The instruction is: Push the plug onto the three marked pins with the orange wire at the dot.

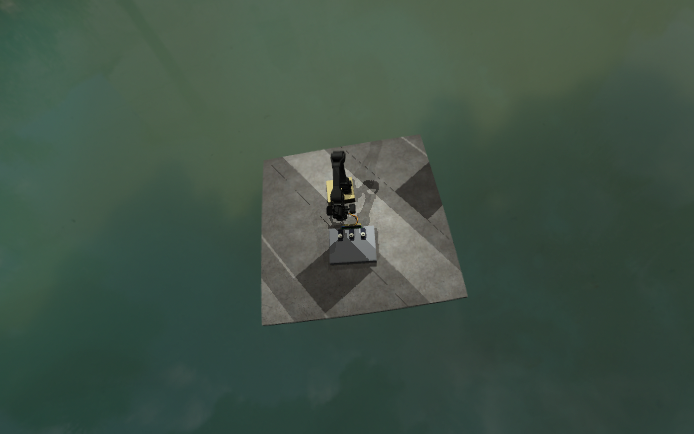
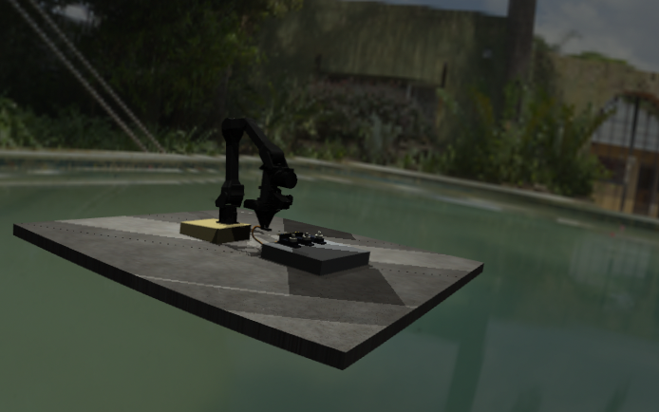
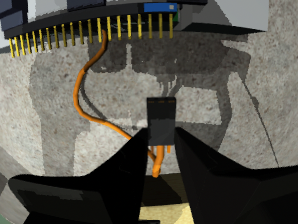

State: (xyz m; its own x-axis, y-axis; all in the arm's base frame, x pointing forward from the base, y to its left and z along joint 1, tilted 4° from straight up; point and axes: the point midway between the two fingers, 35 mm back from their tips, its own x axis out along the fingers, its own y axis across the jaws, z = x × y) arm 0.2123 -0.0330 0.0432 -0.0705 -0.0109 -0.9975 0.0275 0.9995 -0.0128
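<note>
Right now my gripper tip is 80 mm short of the blue band. The rest, counted from my gripper tip: grey printed holder: 240 mm ahead, 50 mm to the left, 50 mm below.
</note>
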